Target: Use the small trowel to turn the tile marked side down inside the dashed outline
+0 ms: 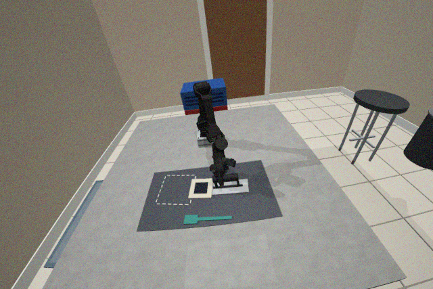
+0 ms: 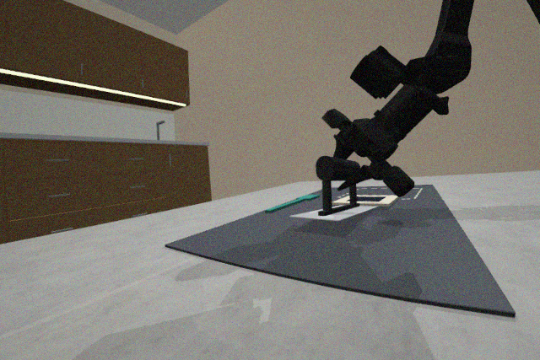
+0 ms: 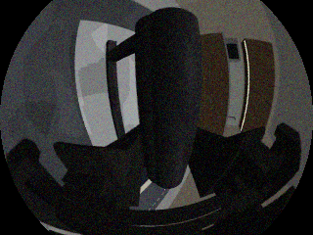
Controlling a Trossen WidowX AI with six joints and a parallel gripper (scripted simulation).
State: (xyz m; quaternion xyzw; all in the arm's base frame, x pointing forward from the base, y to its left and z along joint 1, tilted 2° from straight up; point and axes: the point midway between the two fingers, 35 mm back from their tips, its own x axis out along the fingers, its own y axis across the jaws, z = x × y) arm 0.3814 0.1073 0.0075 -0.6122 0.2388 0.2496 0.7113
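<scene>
My gripper tip is now 1 cm past the dark mat, 8 cm to the left of it and 8 cm above it. The rest, counted from my gripper tip: teal trowel: 13 cm ahead, 9 cm to the right, 5 cm below; then grey plate tool: 3 cm behind, 1 cm below; then cream tile: 3 cm behind, 11 cm to the right, 5 cm below.
</scene>
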